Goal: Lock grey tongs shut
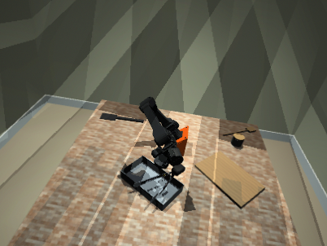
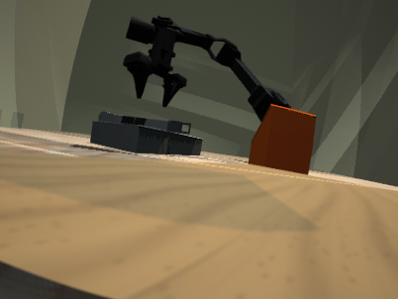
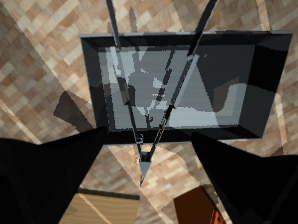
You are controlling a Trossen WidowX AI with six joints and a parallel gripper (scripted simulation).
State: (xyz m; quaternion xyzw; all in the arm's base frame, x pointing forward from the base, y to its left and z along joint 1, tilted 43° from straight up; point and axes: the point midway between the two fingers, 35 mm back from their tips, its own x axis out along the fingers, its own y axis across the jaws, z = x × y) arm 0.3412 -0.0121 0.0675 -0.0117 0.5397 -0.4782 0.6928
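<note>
Now: gripper tip 100 mm above the roasting tin, 70 mm to the left of it and 10 mm past it. Round my gripper tip: dark long-handled tool 580 mm behind, 380 mm to the right, 120 mm below; wooden board 390 mm to the left, 150 mm behind, 120 mm below.
</note>
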